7 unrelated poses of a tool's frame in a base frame.
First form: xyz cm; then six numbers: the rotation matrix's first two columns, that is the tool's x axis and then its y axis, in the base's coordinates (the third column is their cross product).
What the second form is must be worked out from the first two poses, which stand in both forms.
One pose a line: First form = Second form
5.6 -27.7 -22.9 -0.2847 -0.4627 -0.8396 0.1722 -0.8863 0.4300 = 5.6 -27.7 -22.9 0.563 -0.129 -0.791 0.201
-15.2 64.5 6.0 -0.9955 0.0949 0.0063 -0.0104 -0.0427 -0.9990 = -15.2 64.5 6.0 -0.031 -0.691 0.721 0.036
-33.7 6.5 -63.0 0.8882 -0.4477 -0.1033 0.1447 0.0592 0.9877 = -33.7 6.5 -63.0 0.654 -0.116 -0.206 0.718
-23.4 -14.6 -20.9 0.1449 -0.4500 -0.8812 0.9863 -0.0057 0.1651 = -23.4 -14.6 -20.9 0.421 0.319 -0.571 0.629
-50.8 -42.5 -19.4 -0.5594 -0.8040 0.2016 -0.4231 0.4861 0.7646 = -50.8 -42.5 -19.4 0.376 -0.815 -0.340 0.280
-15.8 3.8 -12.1 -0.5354 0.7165 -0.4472 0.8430 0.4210 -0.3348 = -15.8 3.8 -12.1 0.467 0.835 -0.267 0.119
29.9 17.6 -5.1 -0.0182 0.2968 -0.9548 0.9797 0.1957 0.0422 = 29.9 17.6 -5.1 0.520 0.614 -0.363 0.470
